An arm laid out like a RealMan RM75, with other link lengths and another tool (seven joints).
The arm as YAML. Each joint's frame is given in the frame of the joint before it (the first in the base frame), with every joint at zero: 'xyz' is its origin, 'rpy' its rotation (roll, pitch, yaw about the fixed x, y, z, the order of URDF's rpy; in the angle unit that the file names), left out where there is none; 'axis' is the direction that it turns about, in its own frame. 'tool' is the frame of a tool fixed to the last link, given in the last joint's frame.
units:
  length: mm
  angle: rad
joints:
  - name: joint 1
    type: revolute
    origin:
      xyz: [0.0, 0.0, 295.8]
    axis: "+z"
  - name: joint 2
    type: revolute
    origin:
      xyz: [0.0, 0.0, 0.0]
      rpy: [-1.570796, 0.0, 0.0]
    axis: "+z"
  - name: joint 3
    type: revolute
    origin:
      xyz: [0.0, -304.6, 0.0]
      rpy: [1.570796, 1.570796, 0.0]
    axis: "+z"
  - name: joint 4
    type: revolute
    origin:
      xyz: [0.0, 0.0, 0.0]
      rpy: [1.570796, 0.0, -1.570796]
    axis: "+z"
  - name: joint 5
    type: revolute
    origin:
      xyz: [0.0, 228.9, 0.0]
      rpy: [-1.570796, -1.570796, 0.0]
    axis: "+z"
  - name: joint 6
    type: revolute
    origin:
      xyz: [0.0, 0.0, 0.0]
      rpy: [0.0, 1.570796, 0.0]
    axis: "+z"
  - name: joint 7
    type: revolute
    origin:
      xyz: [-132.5, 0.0, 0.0]
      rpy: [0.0, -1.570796, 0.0]
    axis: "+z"
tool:
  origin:
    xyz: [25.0, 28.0, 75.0]
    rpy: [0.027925, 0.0, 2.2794]
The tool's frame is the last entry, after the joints.
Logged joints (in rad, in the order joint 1, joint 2, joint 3, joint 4, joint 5, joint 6, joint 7), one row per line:
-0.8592 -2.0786 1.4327 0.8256 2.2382 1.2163 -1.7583
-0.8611 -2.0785 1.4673 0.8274 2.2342 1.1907 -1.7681
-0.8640 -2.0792 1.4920 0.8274 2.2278 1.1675 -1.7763
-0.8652 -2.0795 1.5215 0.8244 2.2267 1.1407 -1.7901
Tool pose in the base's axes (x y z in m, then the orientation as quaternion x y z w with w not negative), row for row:
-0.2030 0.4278 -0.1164 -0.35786 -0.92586 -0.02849 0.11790
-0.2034 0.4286 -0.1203 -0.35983 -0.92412 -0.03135 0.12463
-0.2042 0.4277 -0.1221 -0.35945 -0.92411 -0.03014 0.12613
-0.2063 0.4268 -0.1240 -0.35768 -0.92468 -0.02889 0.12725
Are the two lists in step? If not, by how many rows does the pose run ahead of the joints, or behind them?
The pose runs 2 rows ahead of the joints: the pose in row i belongs to the joints in row i + 2.
